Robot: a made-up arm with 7 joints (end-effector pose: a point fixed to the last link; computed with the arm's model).
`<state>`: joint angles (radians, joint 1 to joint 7).
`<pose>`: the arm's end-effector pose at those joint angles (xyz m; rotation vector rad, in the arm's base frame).
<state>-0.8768 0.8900 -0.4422 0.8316 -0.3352 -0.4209 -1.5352</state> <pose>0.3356 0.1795 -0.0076 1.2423 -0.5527 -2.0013</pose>
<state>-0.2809 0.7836 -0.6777 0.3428 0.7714 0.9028 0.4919</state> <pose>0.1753 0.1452 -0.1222 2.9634 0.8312 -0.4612</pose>
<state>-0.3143 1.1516 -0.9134 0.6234 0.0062 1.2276 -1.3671</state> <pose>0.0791 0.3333 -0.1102 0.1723 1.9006 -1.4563</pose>
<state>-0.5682 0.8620 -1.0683 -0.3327 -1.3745 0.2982 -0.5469</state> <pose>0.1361 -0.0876 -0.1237 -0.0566 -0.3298 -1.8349</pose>
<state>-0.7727 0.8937 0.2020 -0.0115 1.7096 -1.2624 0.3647</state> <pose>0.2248 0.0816 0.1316 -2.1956 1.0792 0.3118</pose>
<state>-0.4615 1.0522 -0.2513 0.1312 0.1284 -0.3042 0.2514</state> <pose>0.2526 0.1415 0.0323 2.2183 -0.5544 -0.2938</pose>
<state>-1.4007 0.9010 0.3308 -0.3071 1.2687 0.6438 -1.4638</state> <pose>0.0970 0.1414 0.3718 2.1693 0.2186 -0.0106</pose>
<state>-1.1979 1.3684 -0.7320 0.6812 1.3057 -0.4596 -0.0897</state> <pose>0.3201 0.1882 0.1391 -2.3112 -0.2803 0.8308</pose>
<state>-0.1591 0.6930 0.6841 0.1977 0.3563 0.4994 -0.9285</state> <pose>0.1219 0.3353 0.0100 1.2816 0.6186 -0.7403</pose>
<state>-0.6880 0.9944 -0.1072 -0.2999 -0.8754 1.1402 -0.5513</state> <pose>0.2826 0.0758 0.0439 0.9506 -0.0128 -1.4163</pose>
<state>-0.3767 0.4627 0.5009 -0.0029 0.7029 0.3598 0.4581</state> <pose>0.1830 0.2244 0.0416 2.0520 0.5737 0.6984</pose>
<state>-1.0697 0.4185 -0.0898 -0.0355 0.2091 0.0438 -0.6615</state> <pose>0.3133 0.0071 0.2027 1.8681 -1.1257 -0.7136</pose>
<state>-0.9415 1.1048 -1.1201 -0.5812 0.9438 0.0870 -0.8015</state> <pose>0.1993 -0.1124 0.0474 -2.1494 0.6855 1.2386</pose>
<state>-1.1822 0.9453 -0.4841 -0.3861 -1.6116 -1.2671 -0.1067</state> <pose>0.2325 0.0057 0.2109 -0.1065 -1.9458 0.0874</pose>
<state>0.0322 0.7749 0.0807 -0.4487 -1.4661 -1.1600 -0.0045</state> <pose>0.1413 0.1363 0.0385 0.3494 -1.1337 0.5702</pose>
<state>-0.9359 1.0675 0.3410 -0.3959 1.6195 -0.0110 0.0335</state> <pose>0.1325 0.0579 0.2929 -2.3273 -0.1514 -1.2562</pose>
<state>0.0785 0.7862 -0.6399 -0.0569 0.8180 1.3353 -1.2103</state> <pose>0.1079 0.1519 -0.1357 1.0107 1.5656 -1.8737</pose>
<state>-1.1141 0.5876 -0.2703 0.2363 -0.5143 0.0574 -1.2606</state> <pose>0.3715 -0.0007 0.1334 1.1377 -1.3207 -1.6285</pose>
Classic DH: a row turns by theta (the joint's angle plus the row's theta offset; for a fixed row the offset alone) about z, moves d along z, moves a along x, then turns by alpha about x. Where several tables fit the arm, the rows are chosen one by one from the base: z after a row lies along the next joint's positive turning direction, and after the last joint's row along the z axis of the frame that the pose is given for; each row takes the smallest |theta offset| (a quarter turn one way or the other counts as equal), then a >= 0, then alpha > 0; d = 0 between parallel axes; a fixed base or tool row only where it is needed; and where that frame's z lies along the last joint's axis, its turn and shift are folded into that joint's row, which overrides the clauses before.
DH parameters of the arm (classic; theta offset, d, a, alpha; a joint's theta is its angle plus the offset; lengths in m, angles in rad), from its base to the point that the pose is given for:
base (fixed): -0.071 0.1503 -0.0224 -1.3004
joint 1: -1.3111 0.0158 -0.0444 -1.5708
joint 2: 1.2915 -0.0163 0.012 1.5708
joint 3: 1.5708 -0.1402 0.0056 -1.5708
joint 4: 1.5708 0.007 0.0183 1.5708
joint 5: 0 0.177 0.0242 -1.5708
joint 6: -1.5708 0.004 0.0777 1.5708
joint 7: -0.3622 0.013 -0.0129 1.0877
tool (fixed): 0.0663 -0.0271 0 0

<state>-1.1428 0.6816 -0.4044 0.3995 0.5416 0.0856 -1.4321</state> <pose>0.3862 0.0371 0.1254 1.9948 -0.0627 -2.0282</pose>
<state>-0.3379 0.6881 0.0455 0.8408 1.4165 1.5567 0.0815</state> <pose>0.1179 0.2678 -0.0310 -1.7297 -2.2394 -0.1459</pose>
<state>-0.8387 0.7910 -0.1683 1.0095 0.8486 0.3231 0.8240</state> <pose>0.2591 0.2436 -0.0201 2.8014 0.7568 0.4697</pose>
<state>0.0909 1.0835 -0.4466 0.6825 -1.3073 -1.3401 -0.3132</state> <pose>0.0399 0.2840 -0.0638 1.4688 -0.4123 -0.0968</pose>
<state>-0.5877 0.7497 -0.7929 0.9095 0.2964 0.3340 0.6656</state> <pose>0.2006 0.1969 -0.1431 2.6518 0.6868 -0.4805</pose>
